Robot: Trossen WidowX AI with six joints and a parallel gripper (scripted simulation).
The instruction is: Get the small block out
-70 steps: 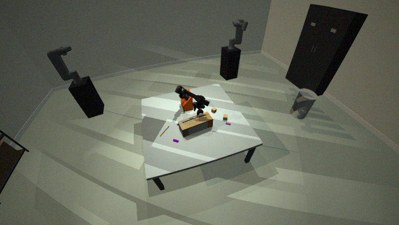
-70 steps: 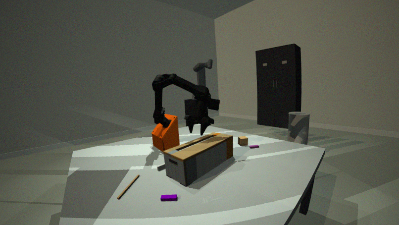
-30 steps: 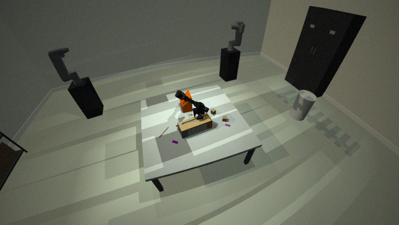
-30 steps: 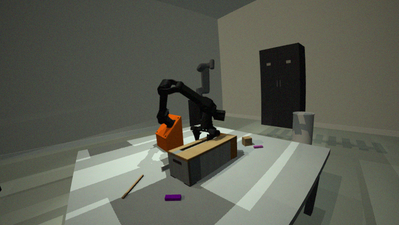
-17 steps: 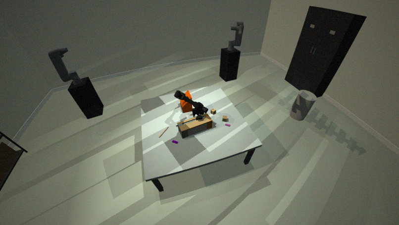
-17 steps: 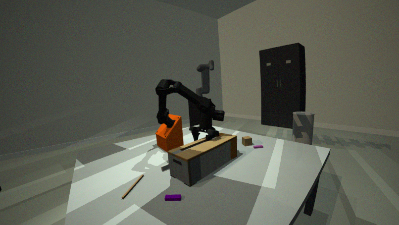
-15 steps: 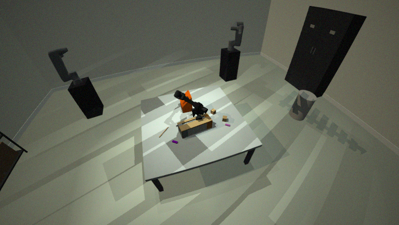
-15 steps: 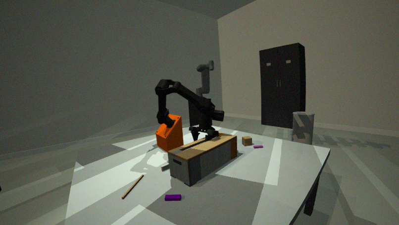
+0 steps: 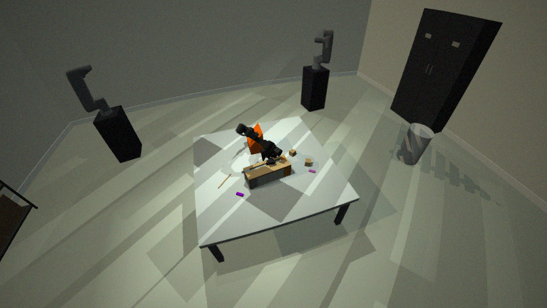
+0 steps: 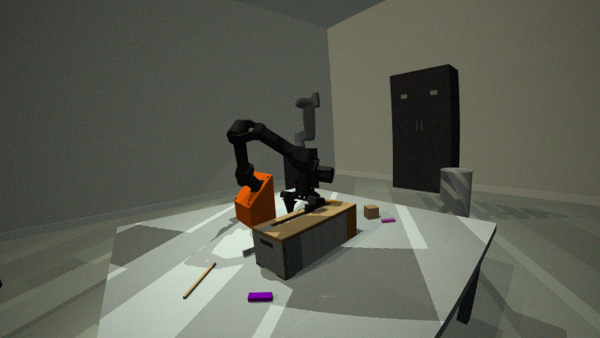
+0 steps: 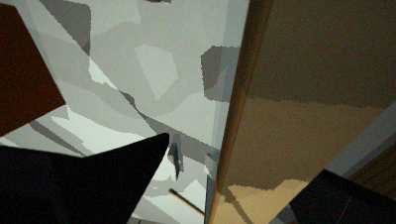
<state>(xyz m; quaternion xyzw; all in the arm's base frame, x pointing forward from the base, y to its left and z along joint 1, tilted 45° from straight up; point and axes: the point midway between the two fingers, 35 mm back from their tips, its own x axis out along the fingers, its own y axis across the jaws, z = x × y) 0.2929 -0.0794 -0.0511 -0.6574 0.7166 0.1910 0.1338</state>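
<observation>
Right now the tan block is 5 cm ahead of my gripper tip and 2 cm to the right of it. Also, from my gripper tip: thin wooden stick 38 cm to the right, 8 cm below, 3 cm behind; then box 3 cm below, 3 cm ahead, 1 cm to the right; then brown cube 39 cm to the left, 9 cm ahead, 6 cm below.
</observation>
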